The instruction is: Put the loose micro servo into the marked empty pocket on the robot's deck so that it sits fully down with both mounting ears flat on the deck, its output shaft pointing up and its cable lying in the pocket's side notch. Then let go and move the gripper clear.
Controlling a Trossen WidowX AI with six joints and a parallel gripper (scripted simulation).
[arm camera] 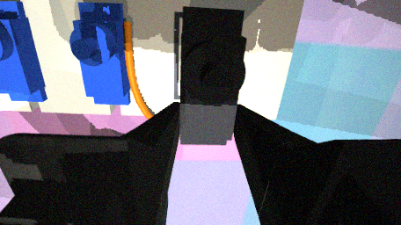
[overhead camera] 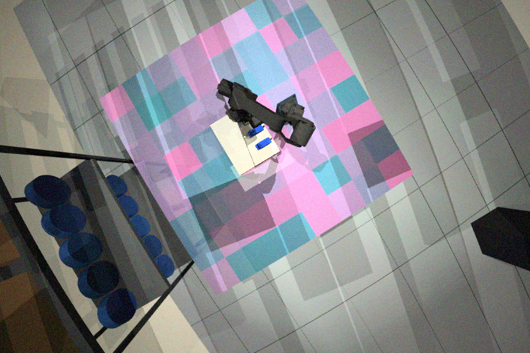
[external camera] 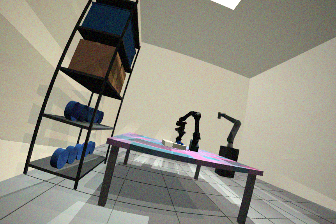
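Right now my gripper tip is 12 cm short of the white deck, 8 cm to the right of it and 8 cm above it.
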